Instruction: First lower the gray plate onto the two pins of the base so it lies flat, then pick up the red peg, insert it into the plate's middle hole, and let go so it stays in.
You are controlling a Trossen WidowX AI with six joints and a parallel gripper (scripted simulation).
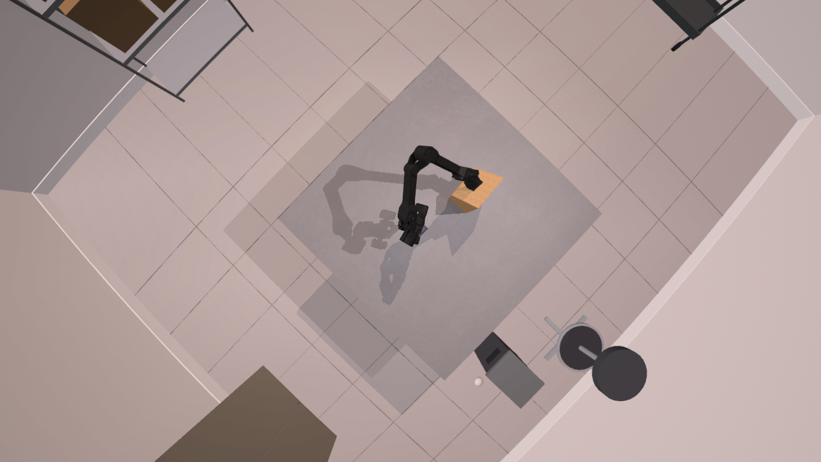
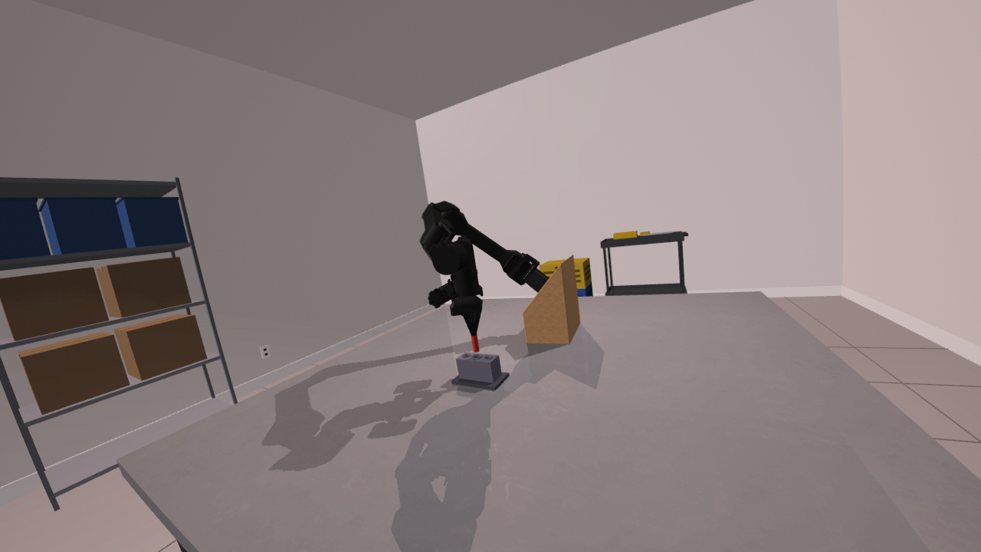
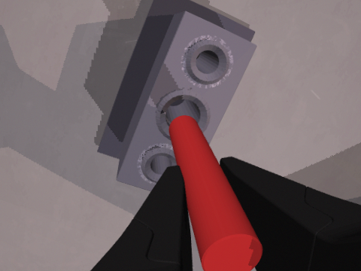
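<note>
Now: the gray plate 7 cm below my gripper tip. Round my gripper tip: red peg (right at my gripper tip); then base (11 cm below).
</note>
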